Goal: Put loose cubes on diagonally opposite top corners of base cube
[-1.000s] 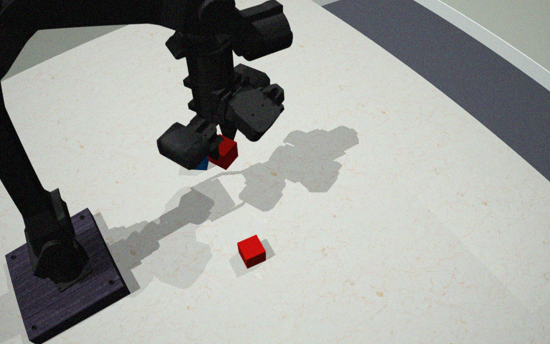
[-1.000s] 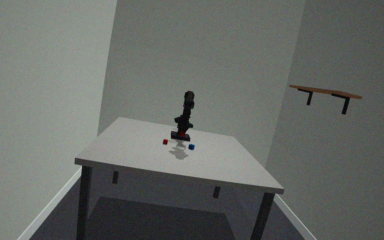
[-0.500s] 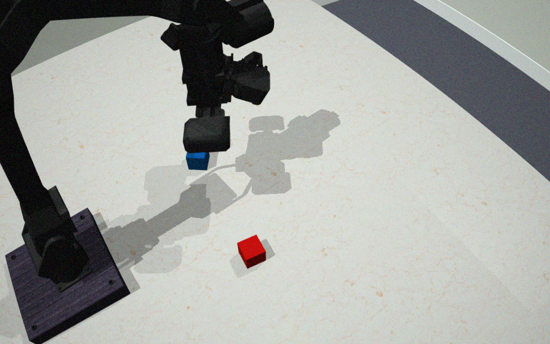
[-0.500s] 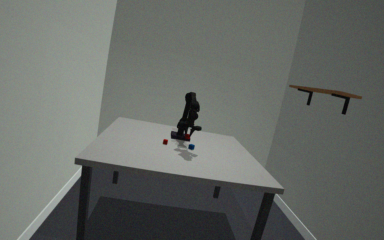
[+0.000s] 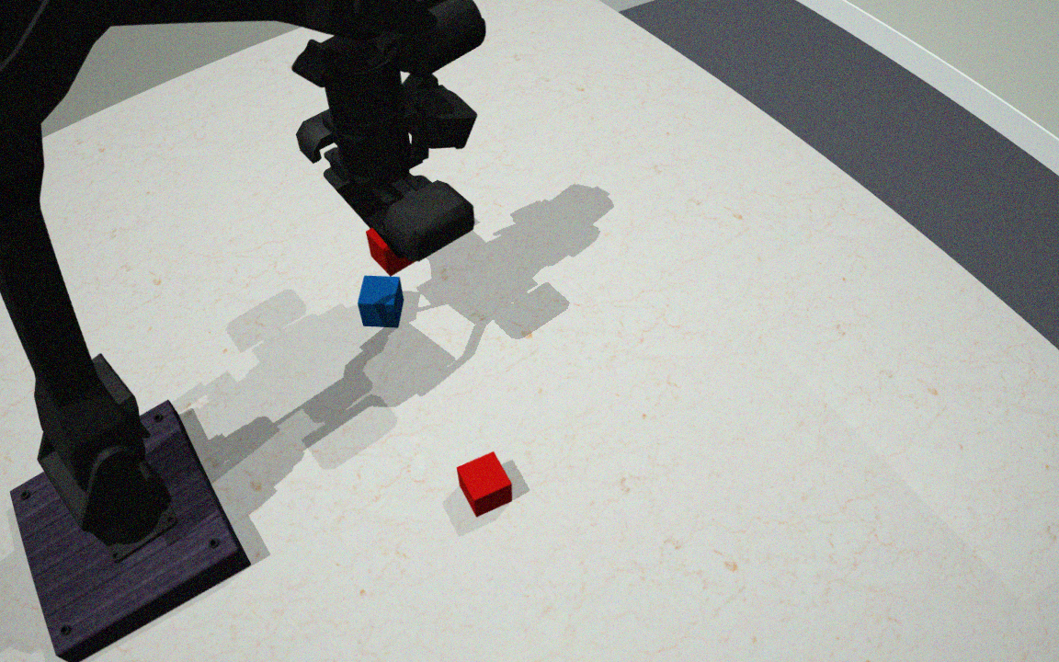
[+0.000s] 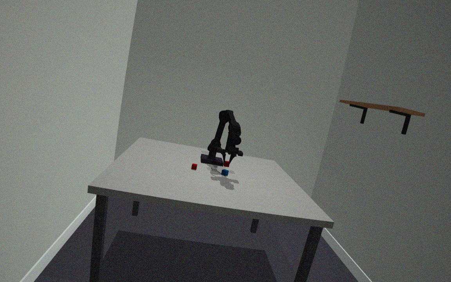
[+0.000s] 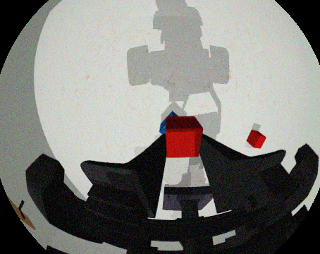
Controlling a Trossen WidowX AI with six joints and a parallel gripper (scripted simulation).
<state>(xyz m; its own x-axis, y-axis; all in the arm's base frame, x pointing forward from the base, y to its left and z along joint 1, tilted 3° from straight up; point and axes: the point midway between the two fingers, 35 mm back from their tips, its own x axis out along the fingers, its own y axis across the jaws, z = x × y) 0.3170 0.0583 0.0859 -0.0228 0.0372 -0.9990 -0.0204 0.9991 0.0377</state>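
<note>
My gripper tip is now 2 cm past the blue base cube, 1 cm to the right of it and 7 cm above it.
</note>
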